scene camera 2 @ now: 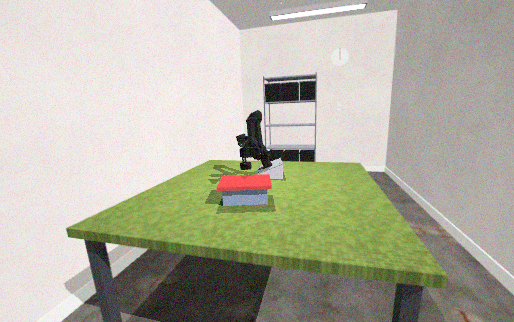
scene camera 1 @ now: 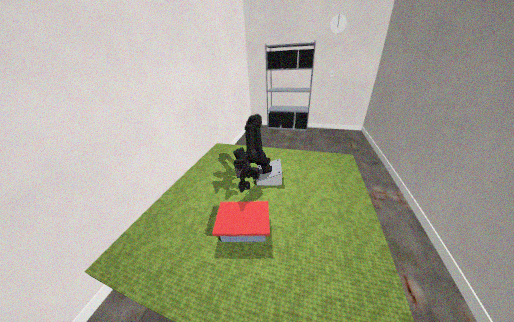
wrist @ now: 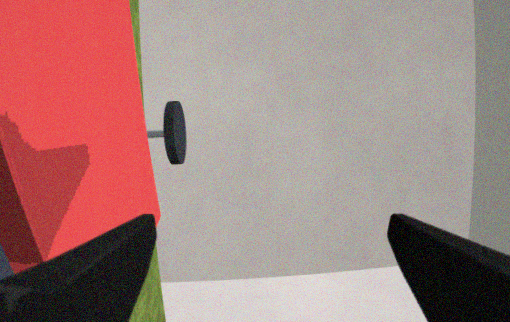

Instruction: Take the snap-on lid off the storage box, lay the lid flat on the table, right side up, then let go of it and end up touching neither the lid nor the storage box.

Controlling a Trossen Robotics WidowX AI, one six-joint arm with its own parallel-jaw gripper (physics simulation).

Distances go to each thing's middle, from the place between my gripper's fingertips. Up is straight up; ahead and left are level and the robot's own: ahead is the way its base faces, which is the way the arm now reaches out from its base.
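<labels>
Taking it from the red lid (scene camera 1: 234,218), my hand is 2 cm to the right of it, 10 cm short of it and 11 cm above it.
</labels>
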